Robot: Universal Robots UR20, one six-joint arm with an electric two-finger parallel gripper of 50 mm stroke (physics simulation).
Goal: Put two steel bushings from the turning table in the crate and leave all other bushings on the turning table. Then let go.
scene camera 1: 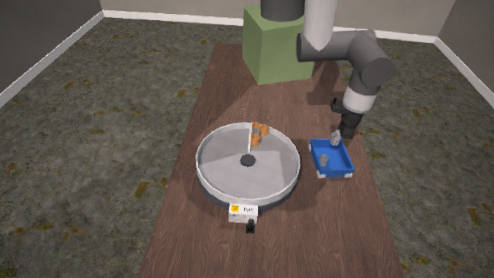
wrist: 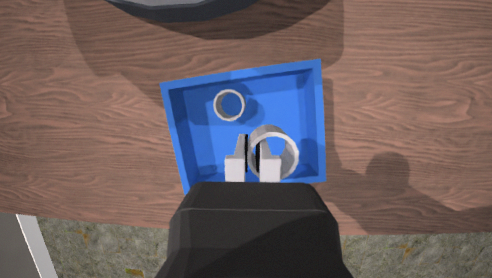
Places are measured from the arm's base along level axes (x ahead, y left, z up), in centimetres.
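Where they show: gripper, fingertip midpoint: point(scene camera 1: 334, 143) point(wrist: 251, 145); arm's base, origin of the base link: point(scene camera 1: 281, 13).
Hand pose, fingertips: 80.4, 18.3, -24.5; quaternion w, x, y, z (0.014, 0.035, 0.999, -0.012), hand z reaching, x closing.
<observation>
Things, the pixels of their top centre, and the offset from my fingertips, as dx, dy, dz. "*": a spot on its surface instead.
- blue crate, middle of its top: point(wrist: 245, 133) point(scene camera 1: 331, 153) +0.8, -0.1, -5.3
- grey bushing, middle of its top: point(scene camera 1: 255, 130) -7.6, -33.2, -1.2
- white divider, surface spot: point(scene camera 1: 252, 140) * -2.4, -34.7, -2.1
- dark hub, middle of its top: point(scene camera 1: 248, 159) +6.8, -36.6, -4.2
- white box, middle of its top: point(scene camera 1: 243, 209) +30.1, -38.2, -4.5
My gripper point(scene camera 1: 337, 133) point(wrist: 251, 145) is shut on the wall of a steel bushing point(scene camera 1: 335, 140) point(wrist: 269, 129), which hangs upright over the crate, near its back wall in the scene view. The blue crate point(scene camera 1: 336, 172) point(wrist: 240, 73) stands right of the turning table in the scene view. Another steel bushing point(scene camera 1: 323, 160) point(wrist: 217, 106) stands upright inside it, apart from the held one. On the turning table point(scene camera 1: 220, 172) point(wrist: 190, 12), orange bushings point(scene camera 1: 264, 130) point(scene camera 1: 255, 141) point(scene camera 1: 256, 125) cluster beside the divider, with a grey bushing point(scene camera 1: 255, 132) partly hidden among them.
The white divider point(scene camera 1: 250, 140) runs from the dark hub point(scene camera 1: 248, 160) to the turning table's rim. A white box point(scene camera 1: 243, 214) with a small black part stands at its front. The green pedestal point(scene camera 1: 280, 55) carries the arm behind it.
</observation>
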